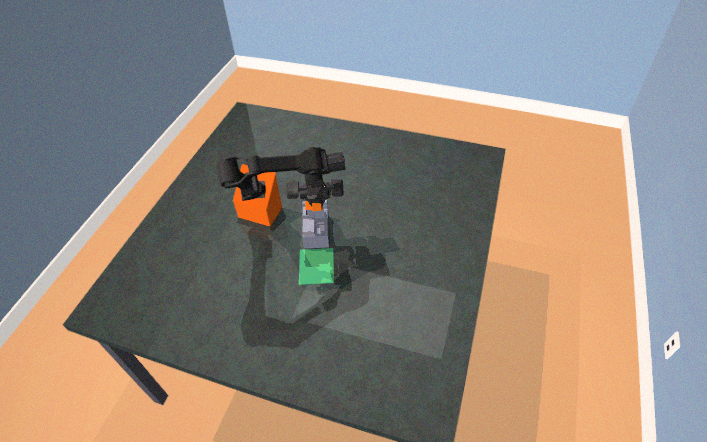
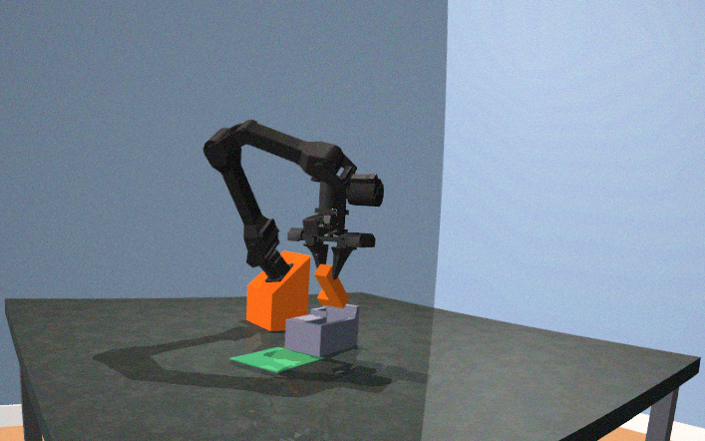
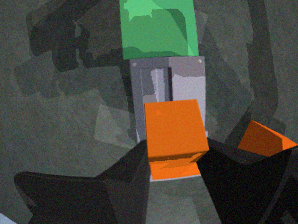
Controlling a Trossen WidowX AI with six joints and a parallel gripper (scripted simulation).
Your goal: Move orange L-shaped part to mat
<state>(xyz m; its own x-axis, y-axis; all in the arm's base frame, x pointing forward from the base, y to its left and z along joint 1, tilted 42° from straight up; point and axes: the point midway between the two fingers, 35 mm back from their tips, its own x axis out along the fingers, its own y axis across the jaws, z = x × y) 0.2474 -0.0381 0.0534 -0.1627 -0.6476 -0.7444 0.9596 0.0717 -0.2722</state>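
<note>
The green mat is 17 cm below my gripper tip, 14 cm to the right of it and 2 cm ahead of it. From my gripper tip the other things lie so: orange L-shaped part (3 cm to the left, 3 cm below, 2 cm behind).
</note>
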